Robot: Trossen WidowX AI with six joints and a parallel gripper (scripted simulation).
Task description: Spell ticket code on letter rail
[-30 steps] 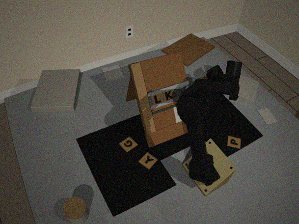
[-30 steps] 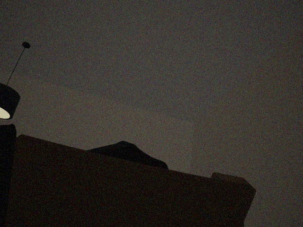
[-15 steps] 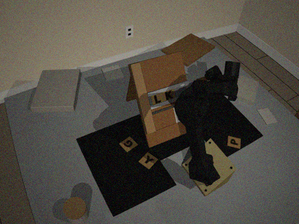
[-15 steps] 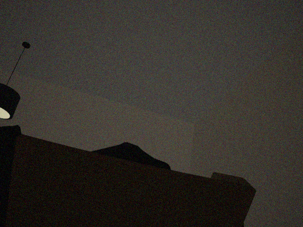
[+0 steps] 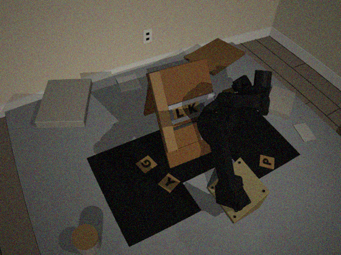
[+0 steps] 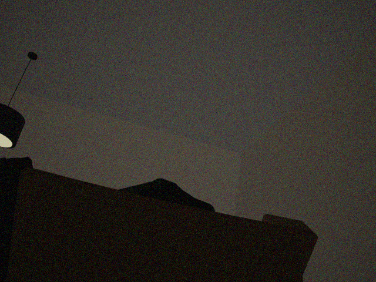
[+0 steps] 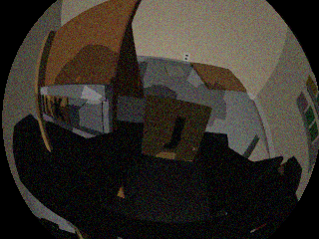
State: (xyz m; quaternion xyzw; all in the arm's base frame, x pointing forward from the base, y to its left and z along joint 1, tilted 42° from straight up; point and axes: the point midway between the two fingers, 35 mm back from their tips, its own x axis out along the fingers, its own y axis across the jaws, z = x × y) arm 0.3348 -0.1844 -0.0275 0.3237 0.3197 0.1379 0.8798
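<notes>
Now: gripper tip 110 mm to the right of the white ticket, 80 mm above it and 50 mm past it. From my gripper tip the other things lie so: j tile (right at my gripper tip); p tile (250 mm behind, 160 mm below, 60 mm to the right); black mat (170 mm to the left, 160 mm below, 150 mm behind).
</notes>
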